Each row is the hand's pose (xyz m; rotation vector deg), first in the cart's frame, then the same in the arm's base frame.
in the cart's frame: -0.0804 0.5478 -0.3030 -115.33 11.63 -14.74
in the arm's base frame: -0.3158 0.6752 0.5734 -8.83 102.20 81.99
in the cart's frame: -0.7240 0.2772 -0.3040 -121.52 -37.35 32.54
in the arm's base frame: -0.2426 0.1643 1.0437 9.72 47.70 67.17
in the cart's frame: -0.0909 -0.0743 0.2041 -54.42 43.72 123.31
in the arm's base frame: -0.7307 0.0378 0.3169 126.54 12.18 89.63
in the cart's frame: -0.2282 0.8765 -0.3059 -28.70 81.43 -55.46
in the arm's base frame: 0.0340 0.7514 0.6150 -3.55 -136.13 -27.18
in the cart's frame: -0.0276 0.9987 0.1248 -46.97 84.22 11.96
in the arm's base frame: 0.1378 0.6527 0.1458 -70.01 -124.33 -71.89
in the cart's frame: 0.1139 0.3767 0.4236 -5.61 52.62 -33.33
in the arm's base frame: -0.3946 0.2386 -0.0576 -39.56 -154.06 9.14
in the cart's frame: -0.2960 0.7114 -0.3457 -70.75 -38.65 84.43
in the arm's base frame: -0.0835 0.6560 0.7176 66.13 26.76 41.75
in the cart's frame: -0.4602 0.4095 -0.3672 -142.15 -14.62 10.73
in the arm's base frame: -0.2683 0.4251 0.8939 -10.42 58.03 89.38
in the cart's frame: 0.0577 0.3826 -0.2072 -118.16 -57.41 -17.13
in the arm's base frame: -0.5011 0.6138 0.4414 -29.47 59.88 45.44
